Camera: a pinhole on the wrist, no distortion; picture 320 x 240 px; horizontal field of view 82.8 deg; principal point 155.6 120.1 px. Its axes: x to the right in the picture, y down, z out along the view. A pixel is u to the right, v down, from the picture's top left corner.
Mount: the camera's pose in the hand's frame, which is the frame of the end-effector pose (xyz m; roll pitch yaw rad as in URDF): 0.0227 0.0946 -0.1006 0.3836 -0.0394 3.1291
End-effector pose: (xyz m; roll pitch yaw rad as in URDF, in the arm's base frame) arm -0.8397 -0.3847 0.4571 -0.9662 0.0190 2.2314
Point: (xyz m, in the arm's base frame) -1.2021 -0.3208 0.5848
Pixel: 30.3 228.3
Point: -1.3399 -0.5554 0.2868
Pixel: 109.1 68.3
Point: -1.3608 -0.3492 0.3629
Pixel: 25.6 101.4
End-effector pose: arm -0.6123 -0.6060 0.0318 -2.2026 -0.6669 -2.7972
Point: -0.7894 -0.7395 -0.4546
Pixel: 217.7 88.8
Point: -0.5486 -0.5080 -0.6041
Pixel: outside the picture
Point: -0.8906 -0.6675 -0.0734
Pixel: 70.2 92.0
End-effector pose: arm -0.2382 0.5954 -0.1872 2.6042 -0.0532 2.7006
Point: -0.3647 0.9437 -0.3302
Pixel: 49.1 165.7
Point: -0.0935 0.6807 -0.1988
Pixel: 290.8 170.1
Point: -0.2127 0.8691 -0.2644
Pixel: 124.7 139.9
